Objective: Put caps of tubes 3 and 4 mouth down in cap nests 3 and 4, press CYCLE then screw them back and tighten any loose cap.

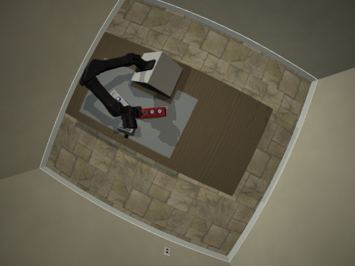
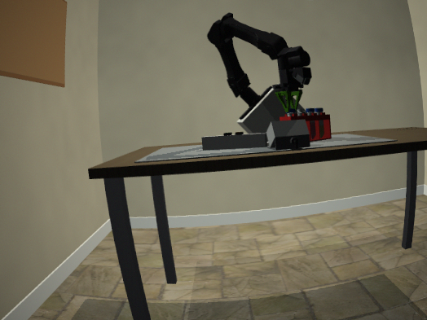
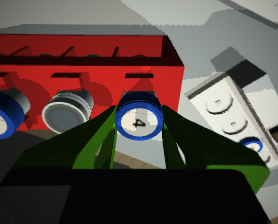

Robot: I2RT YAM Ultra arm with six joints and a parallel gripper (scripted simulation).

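Right now the cap 4 is right at my hand. From my hand the other things lie so: blue key: 11 cm ahead, 5 cm to the right, 5 cm below; then cap 2: 4 cm behind, 10 cm to the left; then green key: 11 cm ahead, 9 cm to the right, 5 cm below.
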